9 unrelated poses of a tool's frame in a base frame.
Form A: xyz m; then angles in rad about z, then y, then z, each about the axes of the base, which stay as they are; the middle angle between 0 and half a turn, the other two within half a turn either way.
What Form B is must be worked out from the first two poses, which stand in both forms.
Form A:
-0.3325 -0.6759 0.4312 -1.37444 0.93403 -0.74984
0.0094 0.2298 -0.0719 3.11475 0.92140 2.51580
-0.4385 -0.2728 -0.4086 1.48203 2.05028 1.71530
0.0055 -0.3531 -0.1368 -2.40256 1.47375 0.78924
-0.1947 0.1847 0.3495 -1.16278 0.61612 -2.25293
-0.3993 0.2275 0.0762 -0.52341 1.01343 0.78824
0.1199 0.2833 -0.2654 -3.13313 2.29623 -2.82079
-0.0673 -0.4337 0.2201 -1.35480 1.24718 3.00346
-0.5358 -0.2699 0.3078 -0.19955 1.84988 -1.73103
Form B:
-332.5 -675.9 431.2 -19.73 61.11 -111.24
9.4 229.8 -71.9 -15.84 -51.30 -34.67
-438.5 -272.8 -408.6 17.74 -151.43 -92.53
5.5 -353.1 -136.8 -92.58 -2.32 -73.69
-194.7 184.7 349.5 -26.17 -43.16 157.13
-399.3 227.5 76.2 -35.51 46.14 13.85
119.9 283.3 -265.4 20.52 -130.30 9.72
-67.3 -433.7 220.1 -64.95 -45.24 80.78
-535.8 -269.9 307.8 82.44 85.74 -73.71

